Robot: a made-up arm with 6 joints. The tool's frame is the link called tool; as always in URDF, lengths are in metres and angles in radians. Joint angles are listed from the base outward.
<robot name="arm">
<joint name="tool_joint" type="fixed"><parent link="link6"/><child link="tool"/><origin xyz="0 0 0"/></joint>
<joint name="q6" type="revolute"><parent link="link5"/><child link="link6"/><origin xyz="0 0 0.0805"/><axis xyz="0 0 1"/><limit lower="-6.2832" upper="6.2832"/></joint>
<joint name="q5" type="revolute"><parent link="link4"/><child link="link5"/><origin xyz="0 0 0"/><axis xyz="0 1 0"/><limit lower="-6.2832" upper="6.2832"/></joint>
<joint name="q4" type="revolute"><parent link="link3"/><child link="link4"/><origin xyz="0 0 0.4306"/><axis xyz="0 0 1"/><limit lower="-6.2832" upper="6.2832"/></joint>
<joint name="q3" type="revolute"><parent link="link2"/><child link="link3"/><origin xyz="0 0 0.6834"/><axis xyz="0 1 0"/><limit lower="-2.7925" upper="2.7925"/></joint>
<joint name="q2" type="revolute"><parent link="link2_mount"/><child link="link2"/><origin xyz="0 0.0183 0"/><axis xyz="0 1 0"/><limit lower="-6.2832" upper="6.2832"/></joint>
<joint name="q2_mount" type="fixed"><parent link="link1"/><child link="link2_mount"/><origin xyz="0 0.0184 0"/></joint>
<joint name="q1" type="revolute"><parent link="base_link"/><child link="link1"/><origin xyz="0 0 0.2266"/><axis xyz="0 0 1"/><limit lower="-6.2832" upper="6.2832"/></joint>
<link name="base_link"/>
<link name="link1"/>
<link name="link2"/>
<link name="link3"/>
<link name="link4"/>
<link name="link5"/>
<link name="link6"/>
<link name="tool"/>
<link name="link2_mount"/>
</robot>
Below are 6 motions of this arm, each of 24 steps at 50 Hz.
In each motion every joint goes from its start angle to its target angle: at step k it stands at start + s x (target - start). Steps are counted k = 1, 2, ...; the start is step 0. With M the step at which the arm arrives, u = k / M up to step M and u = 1 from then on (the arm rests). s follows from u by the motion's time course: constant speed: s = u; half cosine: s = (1 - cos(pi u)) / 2; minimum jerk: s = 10 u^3 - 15 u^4 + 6 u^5.
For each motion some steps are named. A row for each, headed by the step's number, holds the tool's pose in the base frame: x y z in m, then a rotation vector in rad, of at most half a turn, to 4 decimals.
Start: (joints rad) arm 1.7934 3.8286 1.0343 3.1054 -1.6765 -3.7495
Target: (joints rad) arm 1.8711 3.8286 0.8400 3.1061 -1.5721 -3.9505
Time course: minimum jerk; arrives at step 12
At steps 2, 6, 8, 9, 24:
2: 0.1548 -0.8263 -0.1621 -0.2295 0.1289 1.1740
6: 0.1883 -0.8345 -0.1988 -0.0964 0.0695 1.1226
8: 0.2092 -0.8373 -0.2226 -0.0109 0.0417 1.0884
9: 0.2168 -0.8379 -0.2315 0.0208 0.0333 1.0755
24: 0.2241 -0.8382 -0.2402 0.0519 0.0260 1.0627

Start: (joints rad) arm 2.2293 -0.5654 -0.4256 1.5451 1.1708 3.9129
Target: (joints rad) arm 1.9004 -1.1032 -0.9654 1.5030 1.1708 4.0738
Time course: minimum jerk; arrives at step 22
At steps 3, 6, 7, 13, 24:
3: 0.3749 -0.6741 1.0458 0.8083 -1.1015 0.5913
6: 0.3846 -0.7349 0.9761 0.8710 -1.0896 0.4935
7: 0.3865 -0.7662 0.9362 0.9049 -1.0838 0.4399
13: 0.3265 -0.9553 0.5785 1.1750 -1.0497 0.0014
24: 0.2249 -0.9993 0.3185 1.3612 -1.0379 -0.3056

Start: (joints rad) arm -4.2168 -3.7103 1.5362 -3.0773 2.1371 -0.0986
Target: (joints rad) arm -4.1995 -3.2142 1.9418 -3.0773 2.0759 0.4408
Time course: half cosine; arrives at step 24
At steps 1, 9, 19, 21, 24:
1: -0.0690 0.0596 -0.6246 -0.9753 -1.8283 -0.8215
9: 0.0056 -0.0774 -0.5877 -1.2532 -1.9771 -0.5965
19: 0.1249 -0.2886 -0.4404 -1.8689 -2.1701 -0.2286
21: 0.1356 -0.3067 -0.4195 -1.9432 -2.1835 -0.1954
24: 0.1415 -0.3168 -0.4071 -1.9870 -2.1906 -0.1770

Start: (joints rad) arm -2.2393 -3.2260 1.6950 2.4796 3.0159 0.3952
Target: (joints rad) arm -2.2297 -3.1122 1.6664 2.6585 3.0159 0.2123
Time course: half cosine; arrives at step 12
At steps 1, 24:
1: 0.2161 0.2045 -0.4480 -0.0765 -1.9600 1.4510
24: 0.2588 0.2666 -0.4216 0.2615 -1.9571 1.1576

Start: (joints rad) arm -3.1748 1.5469 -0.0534 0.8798 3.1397 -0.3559
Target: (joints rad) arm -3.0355 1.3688 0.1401 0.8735 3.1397 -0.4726
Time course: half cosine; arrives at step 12
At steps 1, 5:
1: -1.0329 -0.0050 0.2718 1.5282 1.0516 1.3810
5: -1.0290 -0.0558 0.3129 1.4777 1.1160 1.3913

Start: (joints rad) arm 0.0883 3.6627 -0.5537 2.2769 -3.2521 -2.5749
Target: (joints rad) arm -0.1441 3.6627 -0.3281 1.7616 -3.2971 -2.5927
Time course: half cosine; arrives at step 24
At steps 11, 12, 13, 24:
11: -0.3577 0.0505 -0.7164 0.0168 0.1904 1.6344
12: -0.3623 0.0564 -0.7161 0.0283 0.2033 1.6520
13: -0.3668 0.0625 -0.7158 0.0402 0.2155 1.6696
24: -0.3940 0.1066 -0.7111 0.1304 0.2803 1.7874

